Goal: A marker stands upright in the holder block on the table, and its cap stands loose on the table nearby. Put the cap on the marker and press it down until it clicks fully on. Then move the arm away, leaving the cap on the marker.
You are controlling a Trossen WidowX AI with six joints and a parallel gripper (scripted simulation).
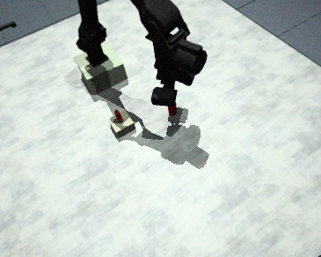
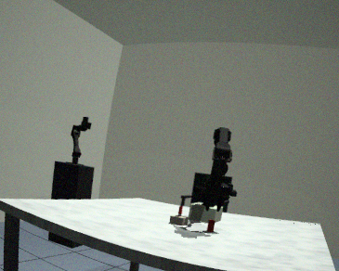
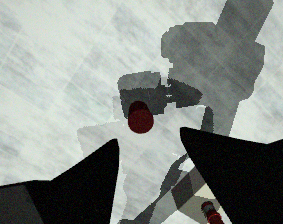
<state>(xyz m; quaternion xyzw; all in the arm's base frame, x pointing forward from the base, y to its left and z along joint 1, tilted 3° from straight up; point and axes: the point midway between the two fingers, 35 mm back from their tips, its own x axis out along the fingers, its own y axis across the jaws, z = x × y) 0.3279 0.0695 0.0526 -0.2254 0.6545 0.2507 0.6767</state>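
My gripper tip is 70 mm above the red cap. Also, from my gripper tip: holder block: 160 mm to the right, 70 mm below, 70 mm behind; then red marker: 160 mm to the right, 70 mm behind, 20 mm below.
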